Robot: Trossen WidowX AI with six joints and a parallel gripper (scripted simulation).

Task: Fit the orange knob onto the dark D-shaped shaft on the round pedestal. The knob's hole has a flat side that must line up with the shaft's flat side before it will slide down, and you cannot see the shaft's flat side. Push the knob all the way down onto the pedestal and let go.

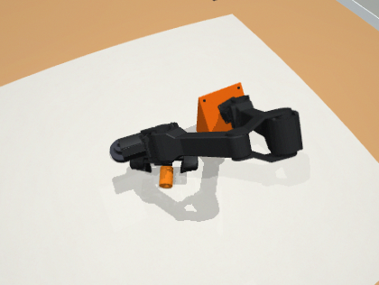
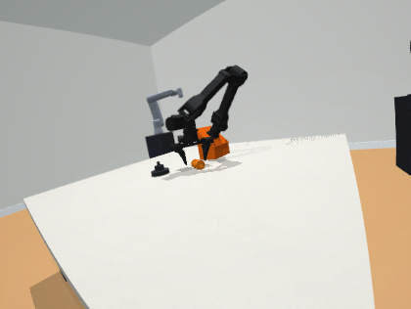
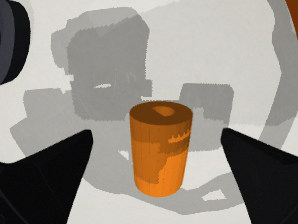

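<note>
Now: the orange knob 10 mm ahead of my gripper tip, 10 mm to the left of it and 10 mm below it. Also, from my gripper tip: round pedestal: 80 mm ahead, 150 mm to the right, 10 mm above.
</note>
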